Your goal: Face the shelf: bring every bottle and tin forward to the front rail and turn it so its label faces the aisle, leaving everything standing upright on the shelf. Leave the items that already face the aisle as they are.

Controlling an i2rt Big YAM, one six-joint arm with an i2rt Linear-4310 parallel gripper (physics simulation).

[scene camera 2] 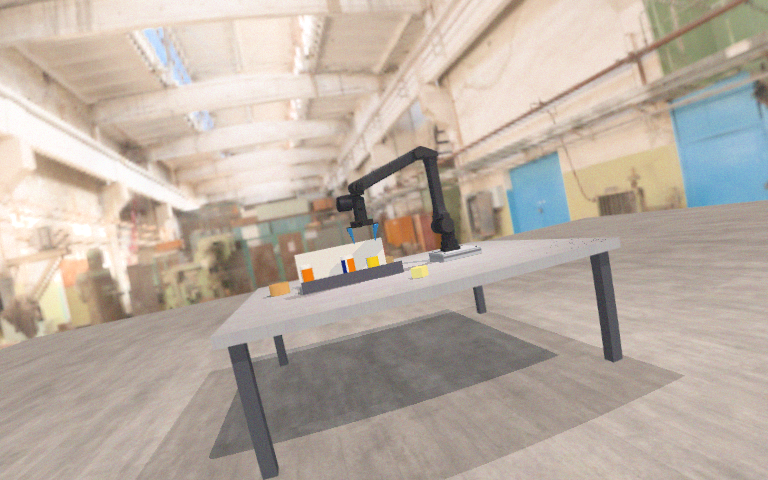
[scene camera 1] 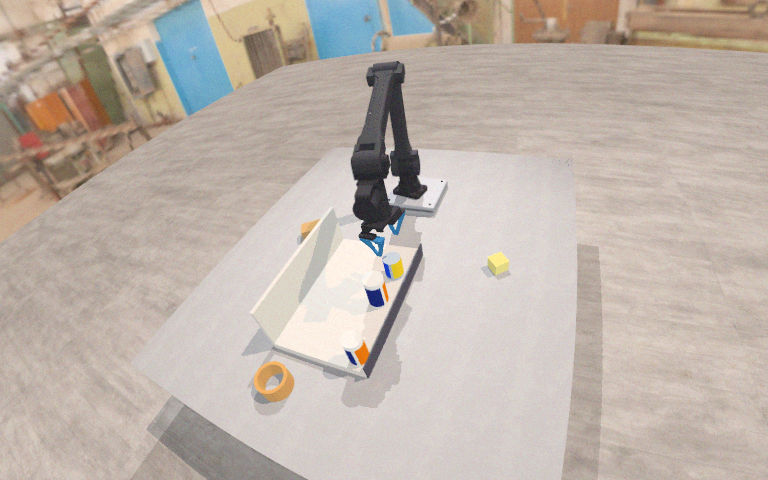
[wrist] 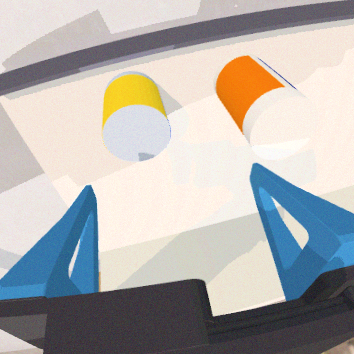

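Where they show: gripper, fingertip midpoint: (scene camera 2: 364, 242) (scene camera 1: 388, 245) (wrist: 173, 180); arm's base, link origin: (scene camera 2: 450, 249) (scene camera 1: 410, 191).
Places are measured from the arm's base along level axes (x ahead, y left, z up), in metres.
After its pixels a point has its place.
Note:
A tin (scene camera 1: 393, 266) {x 0.422, y 0.201, z 0.048 m} (scene camera 2: 372, 262) {x 0.403, y 0.210, z 0.033 m} (wrist: 134, 92) {x 0.403, y 0.210, z 0.037 m} with a yellow label stands at the shelf's end nearest the arm base, its yellow side towards the dark front rail (scene camera 1: 395, 316) {x 0.528, y 0.262, z -0.031 m} (scene camera 2: 353, 279) {x 0.500, y 0.255, z -0.021 m} (wrist: 200, 30) {x 0.465, y 0.248, z -0.008 m}. Beside it stands a white-capped bottle (scene camera 1: 376, 291) {x 0.533, y 0.221, z 0.064 m} (scene camera 2: 348, 264) {x 0.510, y 0.228, z 0.046 m} (wrist: 250, 90) {x 0.492, y 0.219, z 0.057 m}, orange towards the rail, with navy showing at its side in scene camera 2. Another white-capped bottle (scene camera 1: 356, 350) {x 0.707, y 0.285, z 0.066 m} (scene camera 2: 307, 275) {x 0.689, y 0.289, z 0.039 m} stands upright at the far end near the rail, orange towards the aisle. My gripper (scene camera 1: 387, 243) {x 0.419, y 0.196, z 0.128 m} (scene camera 2: 364, 240) {x 0.419, y 0.196, z 0.128 m} (wrist: 173, 180) {x 0.419, y 0.196, z 0.128 m} is open and empty, above the shelf behind the tin and middle bottle.
A cream back panel (scene camera 1: 294, 271) {x 0.599, y -0.027, z 0.095 m} (scene camera 2: 328, 255) {x 0.620, y -0.023, z 0.094 m} runs along the shelf's rear. An orange ring (scene camera 1: 287, 390) {x 0.869, y 0.149, z -0.020 m} (scene camera 2: 279, 289) {x 0.860, y 0.147, z -0.012 m} lies beyond the shelf's far end. A yellow cube (scene camera 1: 498, 263) {x 0.245, y 0.459, z -0.002 m} (scene camera 2: 419, 271) {x 0.231, y 0.480, z -0.016 m} sits on the aisle side. An orange block (scene camera 1: 308, 228) {x 0.360, y -0.239, z 0.010 m} is behind the panel.

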